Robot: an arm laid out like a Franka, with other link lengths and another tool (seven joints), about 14 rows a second.
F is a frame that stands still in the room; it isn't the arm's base.
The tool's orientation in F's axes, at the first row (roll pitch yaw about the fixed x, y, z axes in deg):
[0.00 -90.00 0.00]
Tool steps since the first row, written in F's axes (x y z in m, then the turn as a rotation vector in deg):
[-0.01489 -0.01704 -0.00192 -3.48 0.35 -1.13]
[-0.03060 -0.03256 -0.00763 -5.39 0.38 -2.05]
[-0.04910 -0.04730 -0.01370 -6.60 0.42 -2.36]
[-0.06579 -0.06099 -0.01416 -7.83 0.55 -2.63]
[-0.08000 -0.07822 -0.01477 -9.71 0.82 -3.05]
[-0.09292 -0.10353 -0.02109 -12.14 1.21 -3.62]
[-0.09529 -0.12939 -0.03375 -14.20 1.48 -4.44]
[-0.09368 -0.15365 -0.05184 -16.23 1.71 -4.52]
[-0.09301 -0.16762 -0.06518 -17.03 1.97 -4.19]
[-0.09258 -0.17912 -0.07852 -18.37 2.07 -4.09]
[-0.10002 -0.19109 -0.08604 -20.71 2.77 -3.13]
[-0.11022 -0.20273 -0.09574 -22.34 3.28 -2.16]
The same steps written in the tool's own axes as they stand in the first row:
[-0.00192 -0.01704 0.01489 -1.13 0.35 3.48]
[-0.00763 -0.03256 0.03060 -2.05 0.38 5.39]
[-0.01370 -0.04730 0.04910 -2.36 0.42 6.60]
[-0.01416 -0.06099 0.06579 -2.63 0.55 7.83]
[-0.01477 -0.07822 0.08000 -3.05 0.82 9.71]
[-0.02109 -0.10353 0.09292 -3.62 1.21 12.14]
[-0.03375 -0.12939 0.09529 -4.44 1.48 14.20]
[-0.05184 -0.15365 0.09368 -4.52 1.71 16.23]
[-0.06518 -0.16762 0.09301 -4.19 1.97 17.03]
[-0.07852 -0.17912 0.09258 -4.09 2.07 18.37]
[-0.08604 -0.19109 0.10002 -3.13 2.77 20.71]
[-0.09574 -0.20273 0.11022 -2.16 3.28 22.34]

